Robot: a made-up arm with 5 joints. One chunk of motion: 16 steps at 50 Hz.
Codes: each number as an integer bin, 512 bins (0 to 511) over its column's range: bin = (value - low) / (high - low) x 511, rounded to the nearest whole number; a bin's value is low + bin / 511 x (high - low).
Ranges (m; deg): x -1.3..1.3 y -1.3..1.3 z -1.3..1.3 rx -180..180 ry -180..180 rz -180..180
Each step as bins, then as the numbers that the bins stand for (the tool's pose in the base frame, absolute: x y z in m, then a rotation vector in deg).
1 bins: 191 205 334 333 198 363
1 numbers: -0.3282 -0.2569 0.3994 54.60 -40.51 75.73
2 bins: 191 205 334 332 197 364
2 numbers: -0.3282 -0.2569 0.3994 53.89 -41.21 76.44
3 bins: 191 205 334 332 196 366
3 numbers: -0.3282 -0.2569 0.3994 53.89 -41.92 77.85
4 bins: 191 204 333 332 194 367
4 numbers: -0.3282 -0.2620 0.3943 53.89 -43.33 78.55
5 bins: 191 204 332 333 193 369
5 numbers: -0.3282 -0.2620 0.3892 54.60 -44.03 79.96
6 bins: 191 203 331 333 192 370
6 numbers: -0.3282 -0.2671 0.3841 54.60 -44.74 80.67
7 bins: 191 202 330 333 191 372
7 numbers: -0.3282 -0.2722 0.3791 54.60 -45.44 82.07
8 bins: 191 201 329 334 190 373
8 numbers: -0.3282 -0.2773 0.3740 55.30 -46.14 82.78
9 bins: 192 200 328 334 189 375
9 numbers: -0.3231 -0.2824 0.3689 55.30 -46.85 84.19
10 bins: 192 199 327 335 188 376
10 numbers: -0.3231 -0.2875 0.3638 56.01 -47.55 84.89
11 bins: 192 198 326 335 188 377
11 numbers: -0.3231 -0.2926 0.3587 56.01 -47.55 85.60
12 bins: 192 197 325 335 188 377
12 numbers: -0.3231 -0.2977 0.3536 56.01 -47.55 85.60
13 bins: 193 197 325 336 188 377
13 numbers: -0.3180 -0.2977 0.3536 56.71 -47.55 85.60
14 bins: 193 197 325 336 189 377
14 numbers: -0.3180 -0.2977 0.3536 56.71 -46.85 85.60
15 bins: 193 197 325 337 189 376
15 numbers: -0.3180 -0.2977 0.3536 57.42 -46.85 84.89
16 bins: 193 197 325 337 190 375
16 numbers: -0.3180 -0.2977 0.3536 57.42 -46.14 84.19
